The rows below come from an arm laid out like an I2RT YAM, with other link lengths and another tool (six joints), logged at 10 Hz.
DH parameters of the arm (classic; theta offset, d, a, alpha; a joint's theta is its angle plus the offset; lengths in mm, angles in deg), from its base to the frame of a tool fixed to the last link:
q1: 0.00 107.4 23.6 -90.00
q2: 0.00 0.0 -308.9 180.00
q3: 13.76 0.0 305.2 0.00
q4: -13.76 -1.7 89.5 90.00
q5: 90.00 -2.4 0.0 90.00
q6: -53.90 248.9 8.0 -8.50
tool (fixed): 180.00 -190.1 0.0 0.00
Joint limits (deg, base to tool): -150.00..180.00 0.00..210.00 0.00..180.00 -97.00..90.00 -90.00..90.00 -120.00..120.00
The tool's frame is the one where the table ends.
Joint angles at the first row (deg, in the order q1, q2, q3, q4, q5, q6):
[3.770, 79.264, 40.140, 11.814, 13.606, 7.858]
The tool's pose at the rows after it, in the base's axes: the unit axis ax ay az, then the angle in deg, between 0 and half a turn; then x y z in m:
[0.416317 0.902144 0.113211 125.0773 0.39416 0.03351 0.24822]
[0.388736 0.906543 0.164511 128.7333 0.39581 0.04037 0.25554]
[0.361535 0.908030 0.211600 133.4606 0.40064 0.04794 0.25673]
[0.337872 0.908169 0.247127 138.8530 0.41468 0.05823 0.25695]
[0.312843 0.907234 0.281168 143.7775 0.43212 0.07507 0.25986]
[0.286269 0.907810 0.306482 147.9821 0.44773 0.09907 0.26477]
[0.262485 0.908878 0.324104 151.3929 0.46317 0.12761 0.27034]
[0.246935 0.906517 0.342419 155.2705 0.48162 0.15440 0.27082]
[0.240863 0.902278 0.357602 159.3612 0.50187 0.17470 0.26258]
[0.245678 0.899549 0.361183 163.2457 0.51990 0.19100 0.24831]
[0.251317 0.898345 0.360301 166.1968 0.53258 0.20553 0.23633]
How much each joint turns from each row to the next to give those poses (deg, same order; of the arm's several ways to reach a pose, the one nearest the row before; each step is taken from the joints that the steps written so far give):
[-0.043, -0.001, 3.300, -4.569, -6.119, 1.136]
[-0.001, 0.066, 1.902, -2.907, -6.821, 1.333]
[0.089, 1.378, 2.012, -2.448, -6.928, 1.443]
[0.545, 3.410, 3.956, -3.169, -5.902, 1.377]
[1.464, 4.042, 4.917, -2.776, -5.092, 1.486]
[2.449, 3.782, 5.180, -2.863, -3.541, 1.224]
[2.950, 3.935, 5.596, -2.667, -2.120, 1.224]
[2.426, 4.808, 5.879, -2.076, -2.470, 1.945]
[1.466, 5.290, 5.312, -1.289, -2.666, 2.165]
[1.114, 4.983, 4.589, -1.552, -1.443, 2.207]
[1.071, 3.846, 3.737, -1.531, -0.634, 1.814]

